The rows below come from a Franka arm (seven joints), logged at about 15 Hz.
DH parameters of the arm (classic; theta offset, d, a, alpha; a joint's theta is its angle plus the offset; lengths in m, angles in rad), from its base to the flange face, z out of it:
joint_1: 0 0.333 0 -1.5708
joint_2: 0 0 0 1.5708
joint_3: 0 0.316 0.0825 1.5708
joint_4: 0 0 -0.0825 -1.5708
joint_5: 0 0.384 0 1.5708
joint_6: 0 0 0.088 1.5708
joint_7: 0 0.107 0 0
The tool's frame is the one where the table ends.
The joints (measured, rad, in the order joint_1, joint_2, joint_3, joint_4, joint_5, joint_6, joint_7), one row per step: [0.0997, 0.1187, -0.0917, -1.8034, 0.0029, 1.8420, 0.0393]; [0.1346, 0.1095, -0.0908, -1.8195, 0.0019, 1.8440, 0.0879]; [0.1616, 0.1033, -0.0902, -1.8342, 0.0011, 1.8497, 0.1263]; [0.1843, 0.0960, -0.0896, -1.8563, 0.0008, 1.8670, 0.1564]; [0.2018, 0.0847, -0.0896, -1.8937, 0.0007, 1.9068, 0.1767]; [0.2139, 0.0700, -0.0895, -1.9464, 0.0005, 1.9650, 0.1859]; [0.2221, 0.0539, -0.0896, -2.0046, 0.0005, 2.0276, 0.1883]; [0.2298, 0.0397, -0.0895, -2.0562, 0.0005, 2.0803, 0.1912]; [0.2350, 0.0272, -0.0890, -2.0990, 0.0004, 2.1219, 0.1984]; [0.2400, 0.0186, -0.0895, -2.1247, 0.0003, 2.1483, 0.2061]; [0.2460, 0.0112, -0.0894, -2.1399, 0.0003, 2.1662, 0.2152]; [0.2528, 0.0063, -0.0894, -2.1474, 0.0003, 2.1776, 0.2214]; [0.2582, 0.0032, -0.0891, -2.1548, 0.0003, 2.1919, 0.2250]
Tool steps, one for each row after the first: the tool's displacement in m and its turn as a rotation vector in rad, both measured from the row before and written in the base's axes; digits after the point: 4 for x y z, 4 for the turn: [-0.0043, 0.0206, -0.0020, -0.0041, 0.0045, -0.0124]; [-0.0037, 0.0157, -0.0028, -0.0036, 0.0023, -0.0105]; [-0.0040, 0.0130, -0.0047, -0.0019, -0.0029, -0.0066]; [-0.0048, 0.0094, -0.0078, 0.0008, -0.0138, -0.0027]; [-0.0062, 0.0060, -0.0114, 0.0029, -0.0200, 0.0031]; [-0.0074, 0.0034, -0.0127, 0.0039, -0.0201, 0.0057]; [-0.0075, 0.0032, -0.0114, 0.0033, -0.0149, 0.0049]; [-0.0069, 0.0020, -0.0091, 0.0026, -0.0110, -0.0015]; [-0.0043, 0.0018, -0.0047, 0.0020, -0.0091, -0.0032]; [-0.0028, 0.0029, -0.0013, 0.0023, -0.0098, -0.0030]; [-0.0016, 0.0034, 0.0002, 0.0019, -0.0086, 0.0006]; [-0.0010, 0.0029, -0.0004, 0.0020, -0.0098, 0.0021]
